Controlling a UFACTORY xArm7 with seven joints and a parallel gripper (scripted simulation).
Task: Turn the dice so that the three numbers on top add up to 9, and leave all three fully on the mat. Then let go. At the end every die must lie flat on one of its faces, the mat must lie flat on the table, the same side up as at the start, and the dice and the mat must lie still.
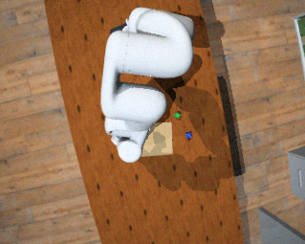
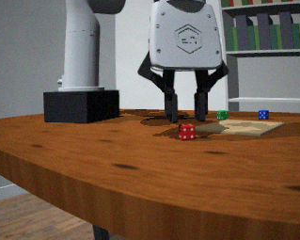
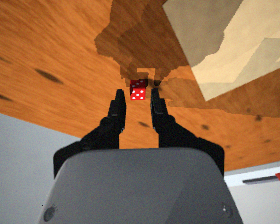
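Right now my hand is 40 mm above the red die. Round my hand: blue die: 270 mm to the left, 90 mm ahead, 40 mm below; then tan mat: 130 mm to the left, 60 mm ahead, 40 mm below; then green die: 240 mm to the left, 40 mm below, 10 mm behind.
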